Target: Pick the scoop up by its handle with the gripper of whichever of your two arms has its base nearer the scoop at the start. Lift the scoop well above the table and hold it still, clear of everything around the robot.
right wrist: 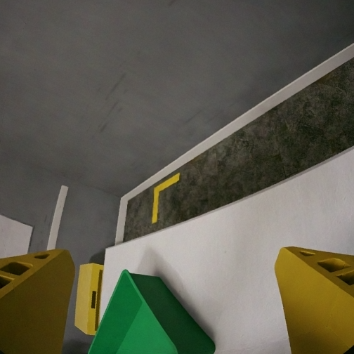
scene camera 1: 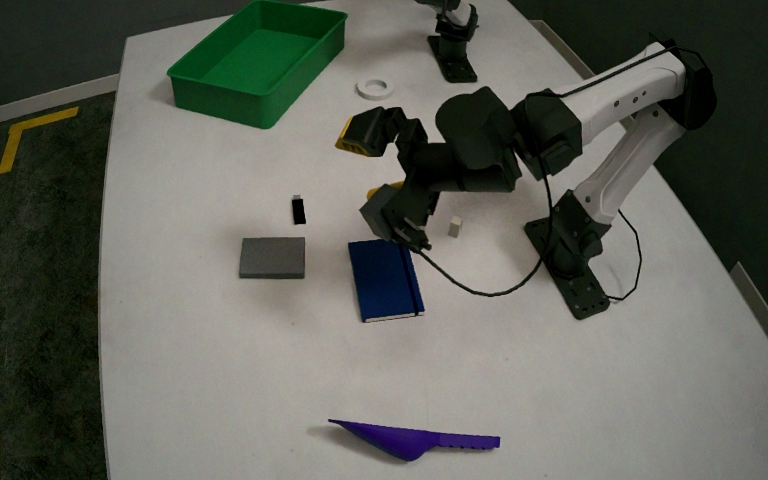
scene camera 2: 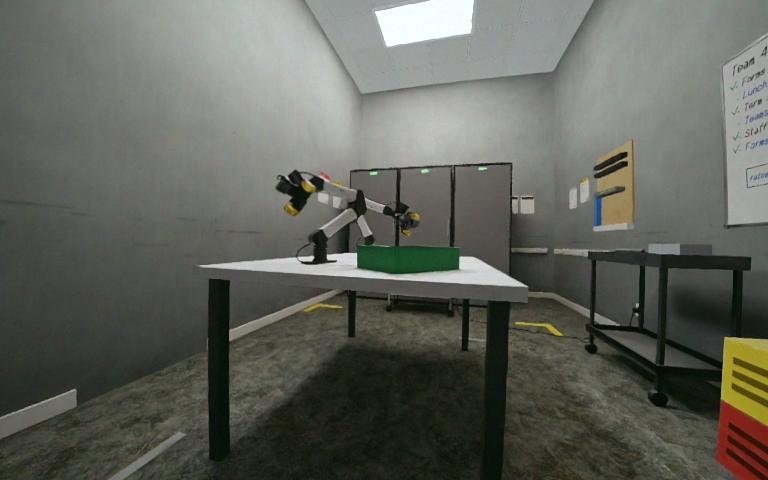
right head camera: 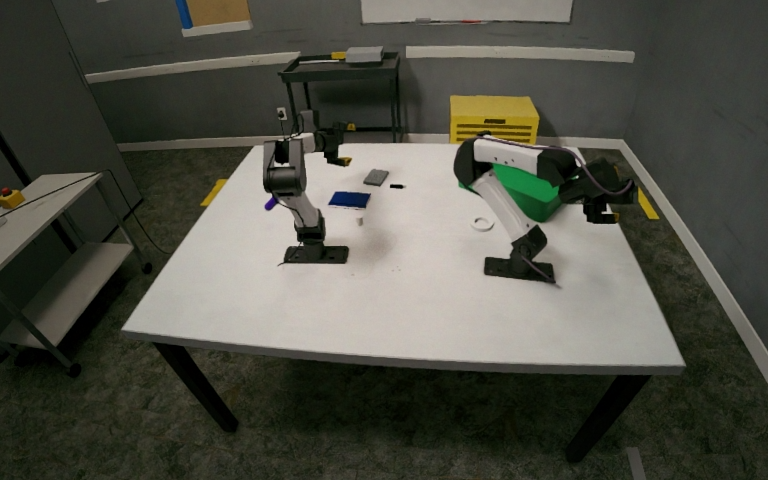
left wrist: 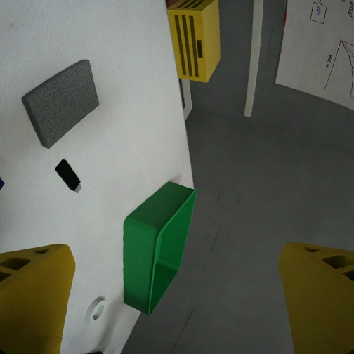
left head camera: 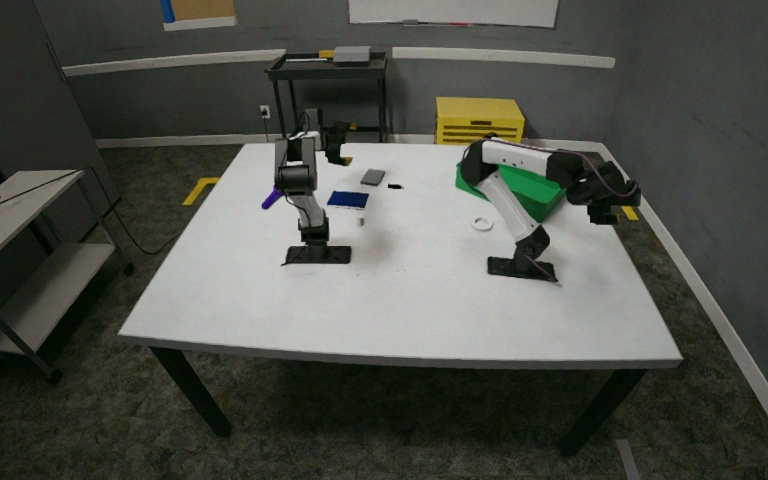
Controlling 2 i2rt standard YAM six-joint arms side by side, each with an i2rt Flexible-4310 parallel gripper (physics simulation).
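Where they show: left gripper, fingertip midpoint: (scene camera 1: 352,169) (scene camera 2: 414,226) (right head camera: 352,143) (left head camera: 353,143); right gripper, fingertip midpoint: (scene camera 2: 299,200); left arm's base, origin of the base link: (scene camera 1: 566,267) (right head camera: 316,255) (left head camera: 318,255); right arm's base, origin of the base link: (scene camera 1: 451,59) (scene camera 2: 320,262) (right head camera: 518,270) (left head camera: 520,269).
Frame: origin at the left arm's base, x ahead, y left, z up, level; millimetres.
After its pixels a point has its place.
A purple scoop (left head camera: 272,197) @[x 285, y 210, z 25 mm] (right head camera: 270,203) @[x 257, y 223, z 21 mm] (scene camera 1: 407,440) @[x 359, y 203, z 51 mm] lies on the white table. In scene camera 1 it is near the bottom edge, its bowl to the left and its ridged handle to the right. In both head views the left arm hides part of it. My left gripper (left head camera: 349,144) @[x 333, y -96, z 210 mm] (right head camera: 347,144) @[x 333, y -96, z 210 mm] (scene camera 1: 362,166) @[x 333, y -96, z 210 mm] (scene camera 2: 411,224) @[x 333, y -96, z 210 mm] (left wrist: 175,259) is open and empty, high above the table and well away from the scoop. My right gripper (scene camera 2: 300,198) @[x -52, y -828, z 259 mm] (right wrist: 174,263) is open and empty, raised at the right of the head views. The scoop does not show in either wrist view.
A blue notebook (scene camera 1: 385,283) @[x 294, y -54, z 12 mm] and a grey block (scene camera 1: 271,257) @[x 444, y -146, z 15 mm] lie between the scoop and the green bin (scene camera 1: 305,93) @[x 294, y -563, z 3 mm]. A black USB stick (scene camera 1: 298,210) @[x 380, y -232, z 9 mm], a small pale block (scene camera 1: 455,226) @[x 159, y -114, z 27 mm] and a white ring (scene camera 1: 362,93) @[x 183, y -508, z 11 mm] also lie on the table.
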